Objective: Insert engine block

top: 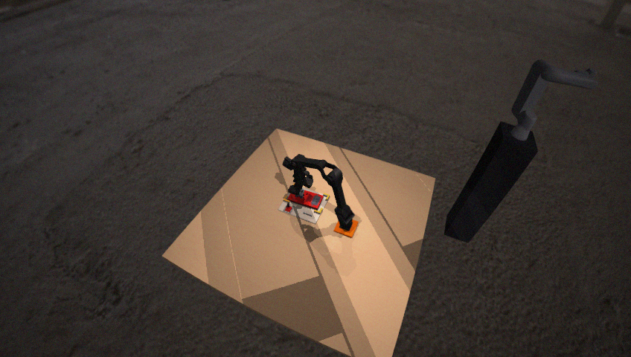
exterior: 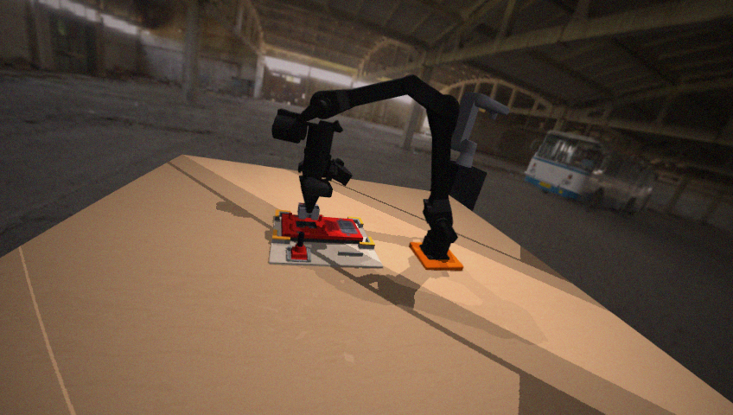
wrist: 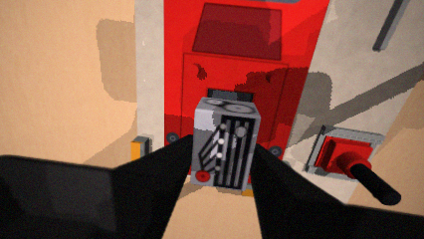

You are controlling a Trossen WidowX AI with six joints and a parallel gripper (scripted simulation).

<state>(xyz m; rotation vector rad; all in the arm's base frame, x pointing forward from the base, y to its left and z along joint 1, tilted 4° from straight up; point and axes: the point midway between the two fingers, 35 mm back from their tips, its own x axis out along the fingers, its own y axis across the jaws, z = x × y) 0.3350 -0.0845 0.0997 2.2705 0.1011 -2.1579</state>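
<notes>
Right now my gripper tip is 10 mm above the engine block.
</notes>
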